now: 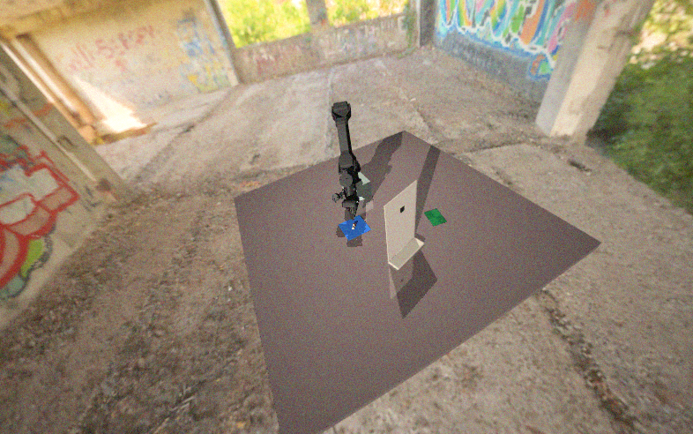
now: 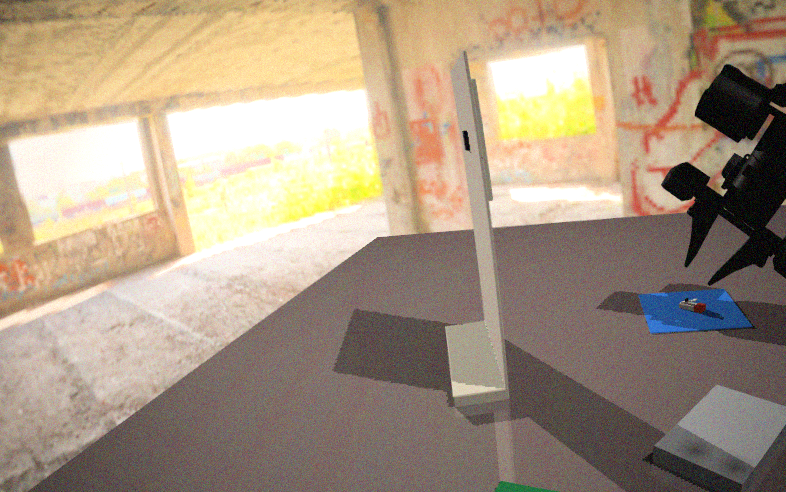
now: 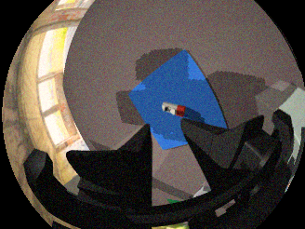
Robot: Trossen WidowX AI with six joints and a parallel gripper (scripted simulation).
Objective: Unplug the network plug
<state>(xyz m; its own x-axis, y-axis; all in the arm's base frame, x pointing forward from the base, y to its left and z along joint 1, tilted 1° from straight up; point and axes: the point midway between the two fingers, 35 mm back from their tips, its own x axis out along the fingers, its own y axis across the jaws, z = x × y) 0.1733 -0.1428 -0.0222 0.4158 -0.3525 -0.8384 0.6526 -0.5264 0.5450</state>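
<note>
Right now my gripper tip is 1 cm to the left of the network plug and 4 cm above it. The rest, counted from my gripper tip: upright cream panel: 26 cm ahead, 6 cm to the left, 10 cm above; then flat pale grey block: 8 cm ahead, 25 cm to the left, 4 cm below; then blue marked square: 1 cm ahead, 1 cm to the right, 5 cm below.
</note>
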